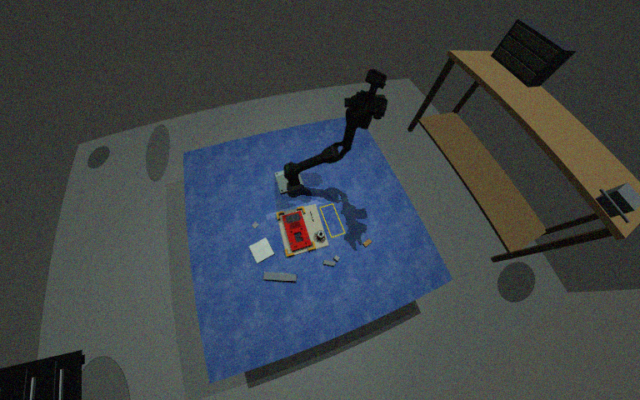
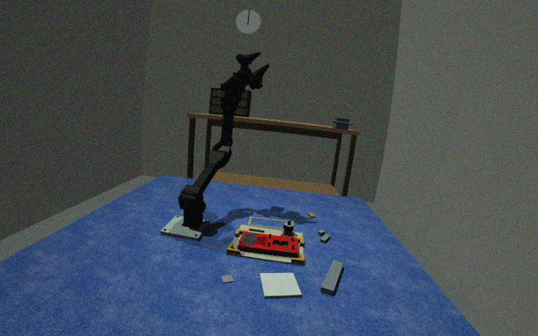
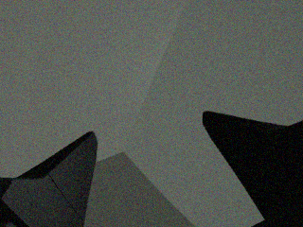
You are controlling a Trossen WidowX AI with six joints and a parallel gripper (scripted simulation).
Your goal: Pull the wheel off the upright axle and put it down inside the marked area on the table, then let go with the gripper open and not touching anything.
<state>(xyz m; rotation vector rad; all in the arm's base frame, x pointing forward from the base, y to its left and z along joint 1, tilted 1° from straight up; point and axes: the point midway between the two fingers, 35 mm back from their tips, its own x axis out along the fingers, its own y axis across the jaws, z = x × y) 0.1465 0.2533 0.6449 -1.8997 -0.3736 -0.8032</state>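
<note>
Now: gripper tip 180 mm short of the dark round wheel, 180 mm to the left of it and 650 mm above it. Also, from my gripper tip: axle: 180 mm ahead, 180 mm to the right, 650 mm below; then white square plate: 180 mm ahead, 500 mm to the right, 680 mm below; then grey square: 30 mm ahead, 510 mm to the right, 680 mm below.
</note>
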